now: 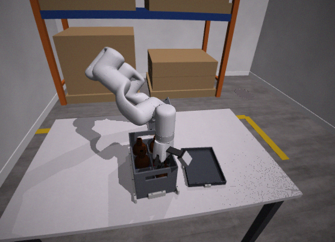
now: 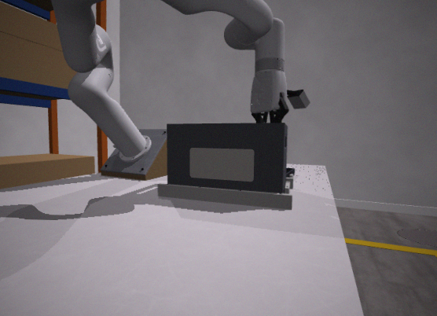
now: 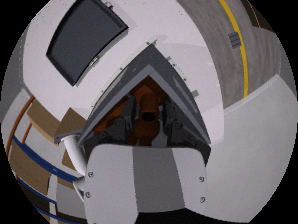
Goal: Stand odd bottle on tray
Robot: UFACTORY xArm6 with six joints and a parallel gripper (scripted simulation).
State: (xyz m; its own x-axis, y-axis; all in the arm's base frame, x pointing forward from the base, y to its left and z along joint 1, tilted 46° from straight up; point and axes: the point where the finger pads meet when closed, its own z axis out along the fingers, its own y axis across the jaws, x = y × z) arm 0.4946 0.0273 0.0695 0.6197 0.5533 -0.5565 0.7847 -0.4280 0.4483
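Now: the dark grey crate 80 mm behind my hand, 50 mm to the right of it and 70 mm below it. Also, from my hand: glass bottle: 180 mm behind, 20 mm to the right, 70 mm below; dark tray: 90 mm behind, 220 mm to the left, 150 mm below.
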